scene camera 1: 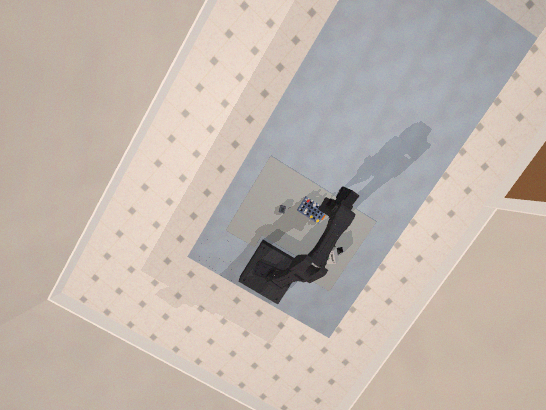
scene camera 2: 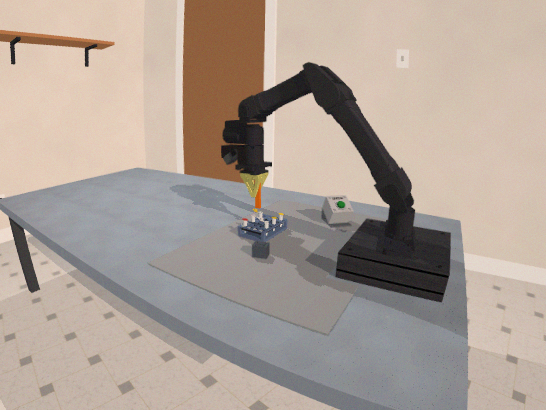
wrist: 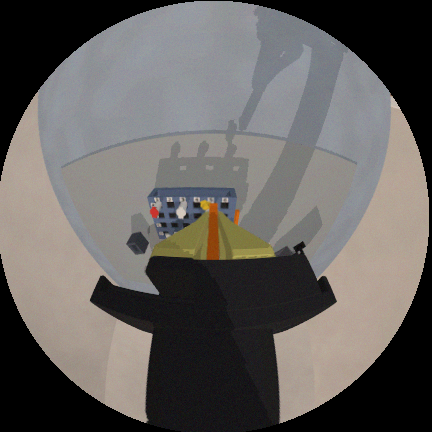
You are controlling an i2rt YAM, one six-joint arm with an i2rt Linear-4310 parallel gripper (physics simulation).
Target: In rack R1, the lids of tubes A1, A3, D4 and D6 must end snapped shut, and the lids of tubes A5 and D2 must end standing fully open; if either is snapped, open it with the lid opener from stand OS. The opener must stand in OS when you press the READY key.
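Frame: origin at the arm's base, x right, y ahead, z up, level; metres.
Where they show: gripper, fingertip midpoint: (scene camera 1: 326, 206) (scene camera 2: 254, 196) (wrist: 213, 216); arm's base, link origin: (scene camera 1: 273, 273) (scene camera 2: 398, 238).
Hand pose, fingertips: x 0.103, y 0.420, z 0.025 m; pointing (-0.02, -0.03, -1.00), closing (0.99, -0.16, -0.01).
Note:
Each offset is from my fingertips to the top centre of the thing. "pt": to the spot under its first point. Level surfaces: height alone.
The blue rack R1 @(dx -0.037, dy -0.043, dz -0.032 m) (scene camera 1: 312, 210) (scene camera 2: 262, 229) (wrist: 189, 193) stands on the grey mat @(dz -0.089 m) (scene camera 2: 246, 286) (scene camera 1: 260, 189). My gripper (scene camera 2: 255, 187) (wrist: 213, 216) (scene camera 1: 328, 205) is shut on the orange lid opener @(dx -0.002, dy -0.011, dz +0.048 m) (scene camera 2: 258, 199) (wrist: 212, 241) and holds it upright over the rack's back row. In the wrist view, the opener's tip is at the yellow lid @(dx -0.011, dy -0.010, dz -0.032 m) (wrist: 205, 204) near column 5. A red lid @(dx -0.084, dy -0.010, dz -0.041 m) (wrist: 153, 212) and a white lid @(dx -0.046, dy -0.017, dz -0.041 m) (wrist: 181, 212) show in the same row. The dark stand OS @(dx -0.185, dy -0.100, dz -0.057 m) (scene camera 2: 261, 250) (wrist: 137, 243) (scene camera 1: 282, 208) stands empty beside the rack. My fingers hide the nearer rows.
The grey READY box with a green key @(pt dx +0.104, dy -0.240, dz -0.021 m) (scene camera 2: 340, 204) stands behind the mat, near the arm's black base (scene camera 2: 397, 255) (scene camera 1: 264, 273). An orange piece @(pt dx +0.027, dy -0.054, dz -0.065 m) (wrist: 236, 216) stands at the rack's right edge. A small black object @(pt dx +0.181, dy -0.192, dz -0.085 m) (scene camera 1: 339, 250) lies near the arm.

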